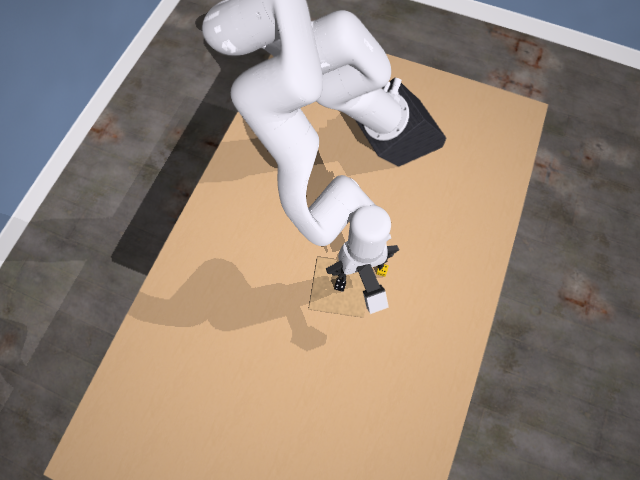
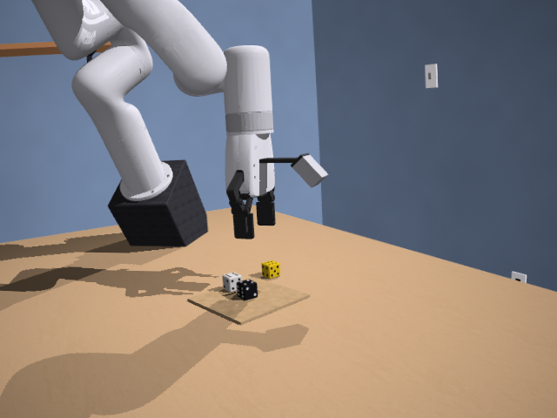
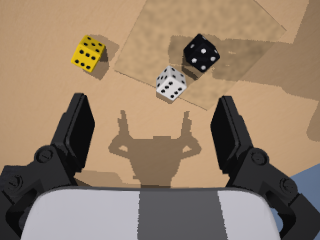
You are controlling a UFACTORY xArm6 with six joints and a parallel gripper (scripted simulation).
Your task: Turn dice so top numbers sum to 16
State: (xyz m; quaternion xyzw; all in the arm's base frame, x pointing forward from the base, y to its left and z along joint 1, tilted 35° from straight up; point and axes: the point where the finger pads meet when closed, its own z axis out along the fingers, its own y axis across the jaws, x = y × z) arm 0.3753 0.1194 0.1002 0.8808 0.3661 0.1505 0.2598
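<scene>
My gripper is now 10 cm above the yellow die, 5 cm to the right of it and 5 cm past it. The rest, counted from my hand: tan mat 11 cm below, 4 cm to the right, 3 cm ahead; black die 9 cm below, 4 cm to the right, 3 cm ahead; white die 9 cm below, 4 cm to the right, 2 cm behind.
</scene>
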